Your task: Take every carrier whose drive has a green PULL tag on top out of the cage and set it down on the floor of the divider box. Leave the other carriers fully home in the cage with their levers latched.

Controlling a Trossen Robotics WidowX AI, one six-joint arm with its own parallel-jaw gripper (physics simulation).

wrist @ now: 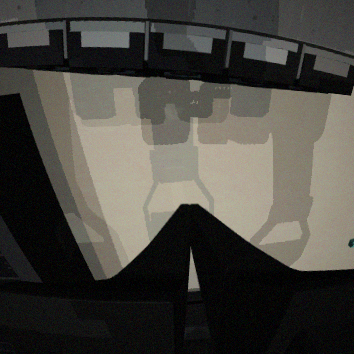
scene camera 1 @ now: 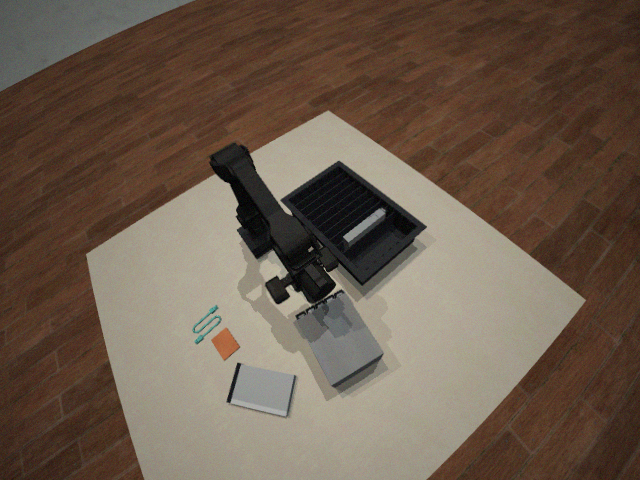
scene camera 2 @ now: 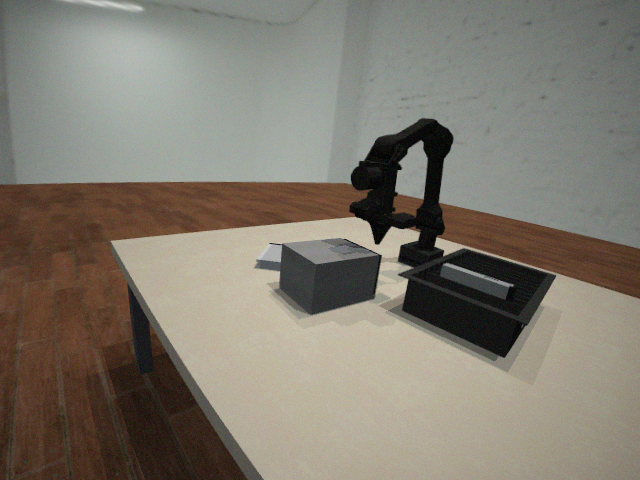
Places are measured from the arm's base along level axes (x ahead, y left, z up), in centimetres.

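Where they show: gripper, fingertip midpoint: (wrist: pixel 188 211) (scene camera 2: pixel 377 244); arm's base at its link origin: (wrist: pixel 196 347) (scene camera 1: pixel 256 228) (scene camera 2: pixel 425 247).
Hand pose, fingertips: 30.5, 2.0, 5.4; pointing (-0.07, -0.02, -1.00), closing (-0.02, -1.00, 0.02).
Things, the pixels of their centre, and the offset from my fingertips, as dx, dy, dz. "spot": a spot on its surface instead. Level surfaces: height alone.
- grey cage at the middle of its body: (scene camera 2: pixel 329 275) (scene camera 1: pixel 338 339) +16.0, -0.9, -6.5
- black divider box at the middle of its body: (scene camera 2: pixel 480 296) (scene camera 1: pixel 349 222) -13.8, +25.6, -8.3
- long light grey block at the middle of its body: (scene camera 2: pixel 473 294) (scene camera 1: pixel 365 232) -5.9, +26.2, -5.5
- flat silver-grey slab with a dark edge, body centre: (scene camera 1: pixel 261 388) (scene camera 2: pixel 279 256) +13.9, -25.8, -10.1
- orange square at a spot on its surface: (scene camera 1: pixel 225 343) spot: -3.7, -29.5, -10.9
- teal cable at the middle of its body: (scene camera 1: pixel 206 324) -12.9, -32.4, -11.0
- table at its surface level: dz -11.4
The grey cage (scene camera 1: pixel 348 351) (scene camera 2: pixel 330 279) (wrist: pixel 310 22) stands on the table. Several dark carrier fronts (wrist: pixel 187 59) sit side by side in its open end, each with a pale strip on top. No green PULL tag can be made out, and the lever states cannot be told. The black divider box (scene camera 1: pixel 393 255) (scene camera 2: pixel 454 320) stands beside the cage. A long light grey block (scene camera 1: pixel 364 227) (scene camera 2: pixel 475 280) lies in it, next to the slotted part. My gripper (scene camera 2: pixel 378 241) (wrist: pixel 188 211) is shut and empty, pointing down above the table in front of the carriers; its fingertips are hidden in scene camera 1.
A flat silver-grey slab with a dark edge (scene camera 1: pixel 263 390) (scene camera 2: pixel 268 256) lies beside the cage. An orange square (scene camera 1: pixel 225 343) and a teal cable (scene camera 1: pixel 206 325) (wrist: pixel 351 243) lie on the table (scene camera 1: pixel 180 268) (scene camera 2: pixel 413 403). The arm's base stands near the divider box.
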